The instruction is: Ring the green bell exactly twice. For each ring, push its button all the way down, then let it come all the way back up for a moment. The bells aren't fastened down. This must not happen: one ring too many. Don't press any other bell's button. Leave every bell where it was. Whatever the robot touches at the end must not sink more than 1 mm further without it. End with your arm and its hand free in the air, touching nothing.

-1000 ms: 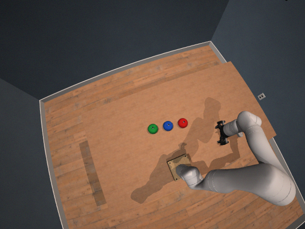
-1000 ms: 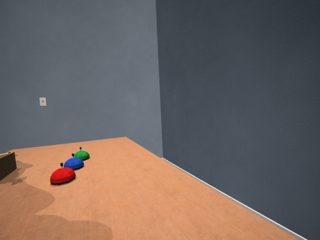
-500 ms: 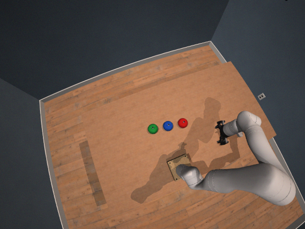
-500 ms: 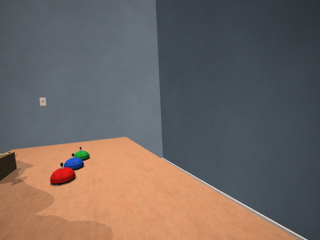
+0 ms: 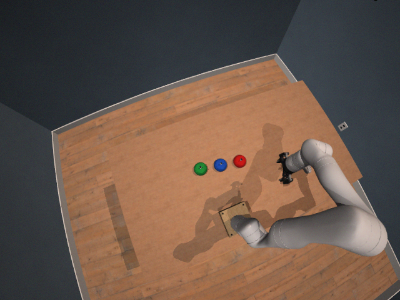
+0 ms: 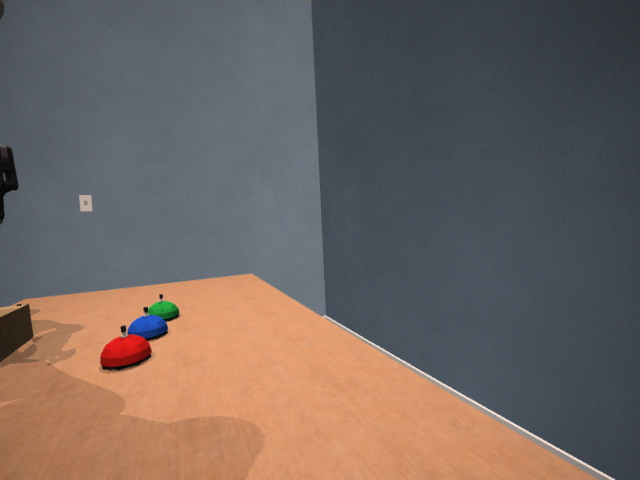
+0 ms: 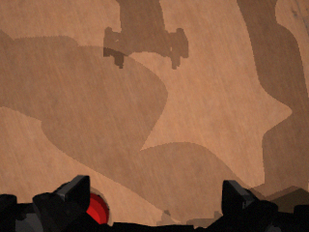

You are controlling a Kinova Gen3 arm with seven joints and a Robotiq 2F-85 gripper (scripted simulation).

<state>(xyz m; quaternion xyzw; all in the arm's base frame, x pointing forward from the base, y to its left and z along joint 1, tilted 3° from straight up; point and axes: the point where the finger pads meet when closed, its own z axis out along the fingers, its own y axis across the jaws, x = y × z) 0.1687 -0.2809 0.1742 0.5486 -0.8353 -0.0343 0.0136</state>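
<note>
My hand is 340 mm to the right of the green bell, 230 mm short of it and 230 mm above it. Round my hand: red bell 230 mm below, 170 mm ahead, 90 mm to the left; blue bell 230 mm below, 210 mm to the left, 200 mm ahead.
</note>
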